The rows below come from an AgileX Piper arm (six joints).
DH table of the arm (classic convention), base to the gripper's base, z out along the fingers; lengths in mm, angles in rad. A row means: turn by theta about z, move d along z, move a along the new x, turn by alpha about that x. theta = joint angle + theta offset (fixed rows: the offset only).
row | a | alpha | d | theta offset
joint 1 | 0 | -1.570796 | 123 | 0
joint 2 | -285.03 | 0 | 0 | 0.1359
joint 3 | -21.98 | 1.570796 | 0 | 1.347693
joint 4 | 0 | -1.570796 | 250.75 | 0
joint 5 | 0 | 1.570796 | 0 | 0
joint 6 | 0 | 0 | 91 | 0
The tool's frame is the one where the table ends.
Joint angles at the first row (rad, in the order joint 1, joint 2, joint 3, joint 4, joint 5, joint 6):
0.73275, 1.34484, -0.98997, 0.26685, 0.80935, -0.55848
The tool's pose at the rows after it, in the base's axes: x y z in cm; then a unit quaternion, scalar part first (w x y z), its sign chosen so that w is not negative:
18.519 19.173 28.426 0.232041 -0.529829 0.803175 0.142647
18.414 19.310 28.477 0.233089 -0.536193 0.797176 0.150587
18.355 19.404 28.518 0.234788 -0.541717 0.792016 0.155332
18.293 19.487 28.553 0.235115 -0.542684 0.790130 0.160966
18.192 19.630 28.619 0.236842 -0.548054 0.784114 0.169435
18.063 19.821 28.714 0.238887 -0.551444 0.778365 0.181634
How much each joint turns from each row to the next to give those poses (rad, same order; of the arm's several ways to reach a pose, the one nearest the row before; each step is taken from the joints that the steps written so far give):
0.00000, 0.00002, -0.00003, 0.02034, -0.00075, -0.02167
0.00003, -0.00002, 0.00002, 0.02723, -0.00002, -0.03197
-0.00002, 0.00000, 0.00000, 0.01800, -0.00114, -0.02510
0.00000, -0.00001, 0.00001, 0.01662, -0.00001, -0.01252
-0.00002, 0.00000, 0.00000, 0.02853, -0.00036, -0.03134
0.00003, 0.00001, 0.00001, 0.03785, -0.00083, -0.03270

